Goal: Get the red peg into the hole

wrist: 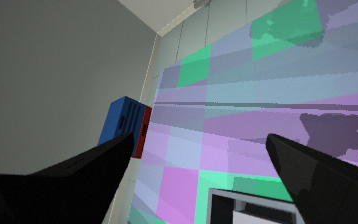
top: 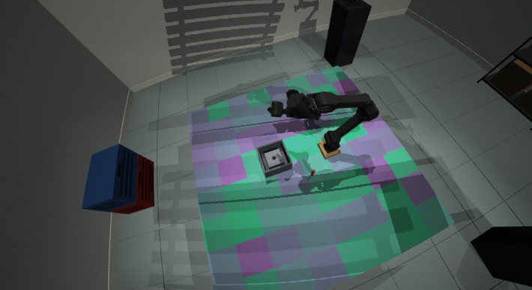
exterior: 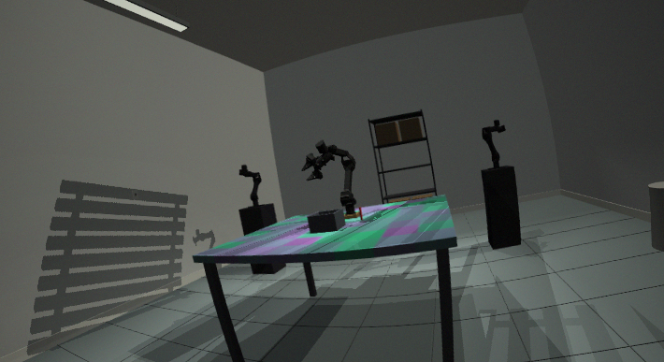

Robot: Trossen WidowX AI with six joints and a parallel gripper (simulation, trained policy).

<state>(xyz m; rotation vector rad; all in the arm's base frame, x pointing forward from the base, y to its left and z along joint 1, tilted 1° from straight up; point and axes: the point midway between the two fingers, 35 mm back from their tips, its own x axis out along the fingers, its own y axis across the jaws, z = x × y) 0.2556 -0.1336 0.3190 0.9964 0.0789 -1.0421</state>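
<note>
Now: the red peg 11 cm behind my gripper tip, 27 cm to the left of it and 28 cm below it. From my gripper tip the other things lie so: dark box (7 cm ahead, 12 cm to the left, 30 cm below); then light grey plate (7 cm ahead, 12 cm to the left, 28 cm below).
</note>
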